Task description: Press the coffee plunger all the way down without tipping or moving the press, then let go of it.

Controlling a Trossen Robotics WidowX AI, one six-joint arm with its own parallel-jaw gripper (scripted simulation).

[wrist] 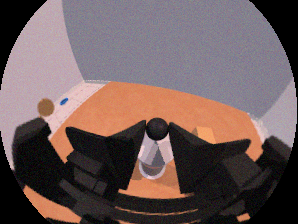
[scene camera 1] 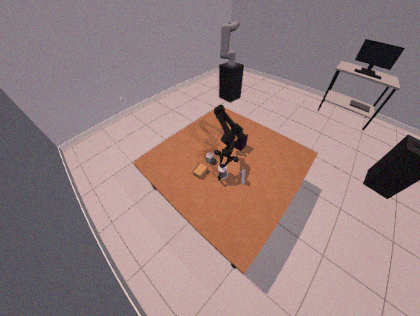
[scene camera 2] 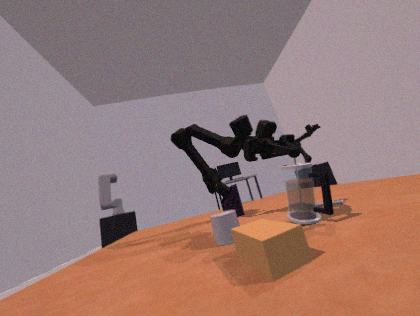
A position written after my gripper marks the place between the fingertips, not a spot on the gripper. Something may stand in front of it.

In view: my gripper (scene camera 2: 295, 150), a coffee press (scene camera 2: 301, 201), a tan box (scene camera 2: 275, 248) and a grey cup (scene camera 2: 222, 223).
The coffee press shows as well in the wrist view (wrist: 155, 153). My gripper shows as well in the wrist view (wrist: 157, 124). The wrist view misses the grey cup, which is hidden by my gripper.
